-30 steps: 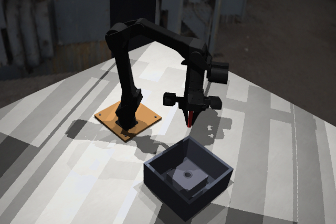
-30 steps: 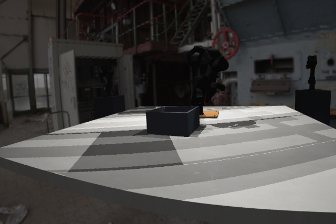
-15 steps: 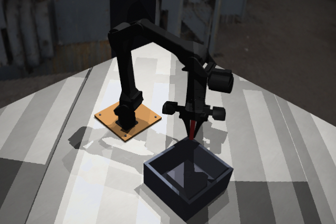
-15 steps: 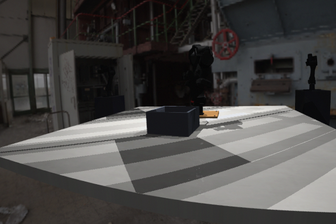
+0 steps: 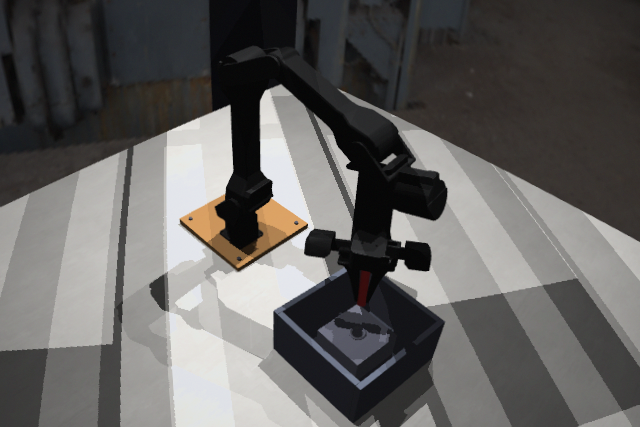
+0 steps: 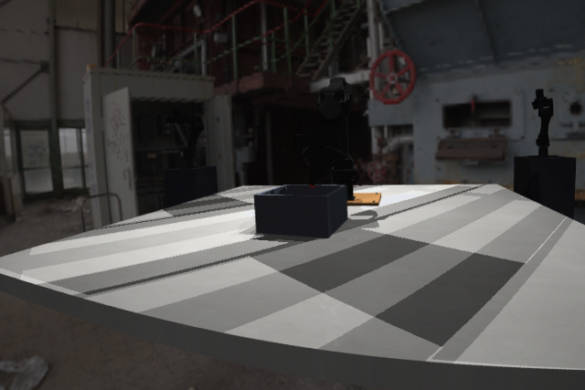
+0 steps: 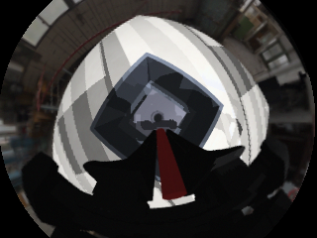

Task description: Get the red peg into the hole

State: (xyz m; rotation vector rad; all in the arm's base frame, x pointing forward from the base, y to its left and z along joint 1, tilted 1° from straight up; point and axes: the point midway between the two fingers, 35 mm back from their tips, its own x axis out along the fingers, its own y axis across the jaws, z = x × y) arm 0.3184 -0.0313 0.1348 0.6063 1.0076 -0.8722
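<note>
My gripper tip is now 30 mm below the red peg, 10 mm to the right of it and 10 mm past it. The rest, counted from my gripper tip: dark box: 80 mm below, 20 mm to the right, 10 mm ahead; grey plate: 60 mm below, 20 mm to the right, 10 mm ahead.
</note>
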